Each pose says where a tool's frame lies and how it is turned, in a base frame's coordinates. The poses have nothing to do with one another.
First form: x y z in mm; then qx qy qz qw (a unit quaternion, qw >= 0).
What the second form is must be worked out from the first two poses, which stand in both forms.
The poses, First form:
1: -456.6, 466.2, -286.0, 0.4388, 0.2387, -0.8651, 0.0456
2: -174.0, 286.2, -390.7, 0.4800, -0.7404, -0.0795, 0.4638
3: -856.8, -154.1, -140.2, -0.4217, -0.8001, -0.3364, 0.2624
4: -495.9, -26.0, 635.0, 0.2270, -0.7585, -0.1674, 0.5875
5: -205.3, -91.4, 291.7, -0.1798, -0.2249, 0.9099, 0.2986
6: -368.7, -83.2, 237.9, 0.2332, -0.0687, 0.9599, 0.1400
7: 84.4, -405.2, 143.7, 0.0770, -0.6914, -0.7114, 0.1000
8: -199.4, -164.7, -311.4, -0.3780, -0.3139, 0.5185, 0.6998
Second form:
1: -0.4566, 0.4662, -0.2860, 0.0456, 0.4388, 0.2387, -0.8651
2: -0.1740, 0.2862, -0.3907, 0.4638, 0.4800, -0.7404, -0.0795
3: -0.8568, -0.1541, -0.1402, 0.2624, -0.4217, -0.8001, -0.3364
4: -0.4959, -0.0260, 0.6350, 0.5875, 0.2270, -0.7585, -0.1674
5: -0.2053, -0.0914, 0.2917, 0.2986, -0.1798, -0.2249, 0.9099
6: -0.3687, -0.0832, 0.2379, 0.1400, 0.2332, -0.0687, 0.9599
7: 0.0844, -0.4052, 0.1437, 0.1000, 0.0770, -0.6914, -0.7114
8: -0.1994, -0.1647, -0.3114, 0.6998, -0.3780, -0.3139, 0.5185
